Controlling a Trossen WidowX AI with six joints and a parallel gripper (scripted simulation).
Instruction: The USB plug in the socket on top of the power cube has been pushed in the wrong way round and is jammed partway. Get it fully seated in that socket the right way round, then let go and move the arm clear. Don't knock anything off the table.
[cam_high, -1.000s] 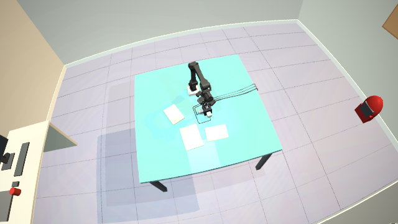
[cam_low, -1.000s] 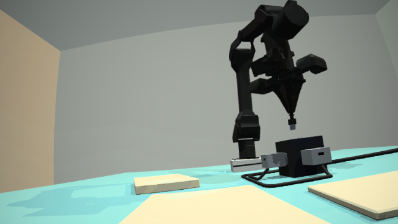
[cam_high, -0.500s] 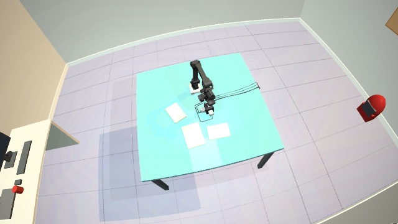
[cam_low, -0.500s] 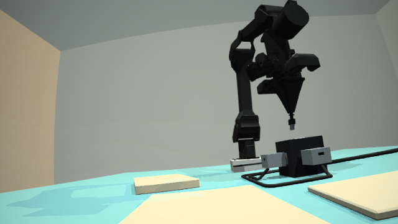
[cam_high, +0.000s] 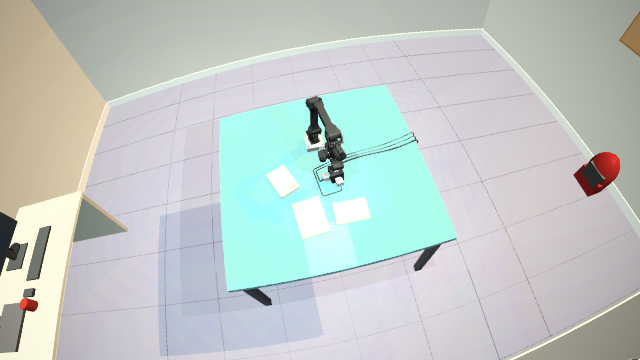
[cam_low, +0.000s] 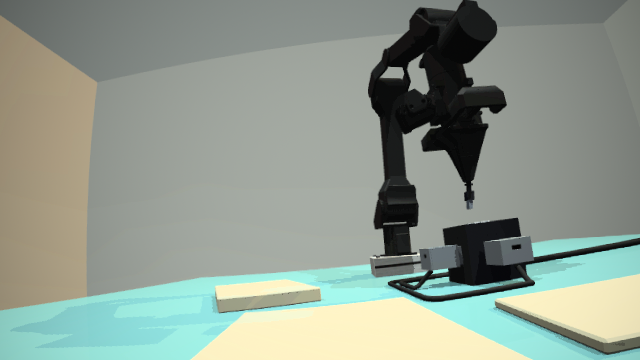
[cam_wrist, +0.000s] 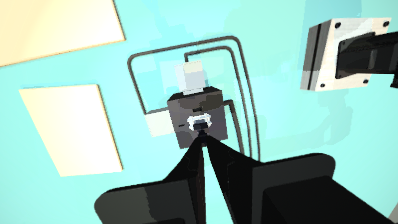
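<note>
My gripper tip is now 20 mm above the usb plug. From my gripper tip the other things lie so: cream pad (250 mm ahead, 10 mm to the right, 130 mm below).
</note>
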